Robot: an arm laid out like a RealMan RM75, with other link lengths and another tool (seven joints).
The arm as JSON. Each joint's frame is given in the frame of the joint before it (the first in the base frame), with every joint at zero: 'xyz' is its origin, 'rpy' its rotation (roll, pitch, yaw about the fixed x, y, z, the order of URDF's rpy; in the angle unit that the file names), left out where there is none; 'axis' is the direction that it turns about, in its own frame. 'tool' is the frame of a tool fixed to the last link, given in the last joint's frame.
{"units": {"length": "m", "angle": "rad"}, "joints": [
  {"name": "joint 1", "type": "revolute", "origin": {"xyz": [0.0, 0.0, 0.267], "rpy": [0.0, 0.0, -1.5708]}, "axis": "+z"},
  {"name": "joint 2", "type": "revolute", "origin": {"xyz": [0.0, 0.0, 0.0], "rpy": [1.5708, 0.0, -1.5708]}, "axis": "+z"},
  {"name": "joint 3", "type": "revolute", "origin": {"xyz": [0.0, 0.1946, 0.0], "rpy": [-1.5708, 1.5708, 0.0]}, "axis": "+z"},
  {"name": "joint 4", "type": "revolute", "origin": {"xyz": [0.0, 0.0, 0.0], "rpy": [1.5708, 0.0, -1.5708]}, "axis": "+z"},
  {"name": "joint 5", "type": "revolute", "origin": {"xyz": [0.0, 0.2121, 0.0], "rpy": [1.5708, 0.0, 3.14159]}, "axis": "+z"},
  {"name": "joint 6", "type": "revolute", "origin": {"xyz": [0.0, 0.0, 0.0], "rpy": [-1.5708, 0.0, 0.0]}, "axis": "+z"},
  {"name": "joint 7", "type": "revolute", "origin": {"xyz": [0.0, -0.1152, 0.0], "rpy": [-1.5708, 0.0, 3.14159]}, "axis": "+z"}
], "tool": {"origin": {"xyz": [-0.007, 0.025, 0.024], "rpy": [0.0, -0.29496, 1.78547]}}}
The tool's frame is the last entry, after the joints.
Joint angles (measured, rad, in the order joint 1, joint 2, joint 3, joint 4, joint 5, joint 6, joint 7), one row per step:
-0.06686 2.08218 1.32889 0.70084 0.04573 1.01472 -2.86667
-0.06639 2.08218 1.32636 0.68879 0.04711 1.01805 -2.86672
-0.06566 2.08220 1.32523 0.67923 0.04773 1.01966 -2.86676
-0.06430 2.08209 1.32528 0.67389 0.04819 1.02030 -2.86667
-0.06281 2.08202 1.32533 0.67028 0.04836 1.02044 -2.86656
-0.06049 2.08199 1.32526 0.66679 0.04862 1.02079 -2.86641
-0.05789 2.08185 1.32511 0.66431 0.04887 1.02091 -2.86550
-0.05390 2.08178 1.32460 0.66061 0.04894 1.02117 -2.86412
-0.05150 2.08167 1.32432 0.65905 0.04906 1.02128 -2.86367
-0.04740 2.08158 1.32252 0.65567 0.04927 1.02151 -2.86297
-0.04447 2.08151 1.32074 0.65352 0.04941 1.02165 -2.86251
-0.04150 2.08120 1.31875 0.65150 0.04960 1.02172 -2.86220
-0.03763 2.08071 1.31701 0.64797 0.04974 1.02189 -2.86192
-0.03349 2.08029 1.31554 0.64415 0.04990 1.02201 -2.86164
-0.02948 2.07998 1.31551 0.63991 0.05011 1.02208 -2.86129
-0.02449 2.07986 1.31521 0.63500 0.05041 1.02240 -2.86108
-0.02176 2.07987 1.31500 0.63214 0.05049 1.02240 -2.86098
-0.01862 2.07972 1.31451 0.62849 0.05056 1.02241 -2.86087
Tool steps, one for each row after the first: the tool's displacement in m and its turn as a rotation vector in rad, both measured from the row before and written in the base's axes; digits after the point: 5 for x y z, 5 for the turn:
0.00222 -0.00197 -0.00146 -0.00550 -0.00104 -0.00640
0.00186 -0.00145 -0.00105 -0.00443 -0.00134 -0.00577
0.00096 -0.00050 -0.00040 -0.00196 -0.00078 -0.00289
0.00053 -0.00017 -0.00030 -0.00156 -0.00061 -0.00157
0.00025 0.00011 -0.00030 -0.00144 -0.00042 -0.00046
-0.00002 0.00037 -0.00022 -0.00125 0.00039 0.00044
-0.00016 0.00057 -0.00046 -0.00227 0.00059 0.00112
-0.00023 0.00046 -0.00017 -0.00094 0.00009 0.00119
-0.00043 0.00062 -0.00070 -0.00306 0.00009 0.00212
-0.00043 0.00047 -0.00059 -0.00250 0.00007 0.00197
-0.00044 0.00049 -0.00055 -0.00261 -0.00027 0.00216
-0.00024 0.00052 -0.00057 -0.00310 -0.00086 0.00177
-0.00021 0.00056 -0.00055 -0.00301 -0.00088 0.00161
0.00010 0.00050 -0.00029 -0.00195 -0.00084 0.00034
-0.00008 0.00068 -0.00044 -0.00229 -0.00085 0.00107
-0.00001 0.00034 -0.00031 -0.00151 -0.00054 0.00036
0.00008 0.00031 -0.00039 -0.00214 -0.00088 0.00025

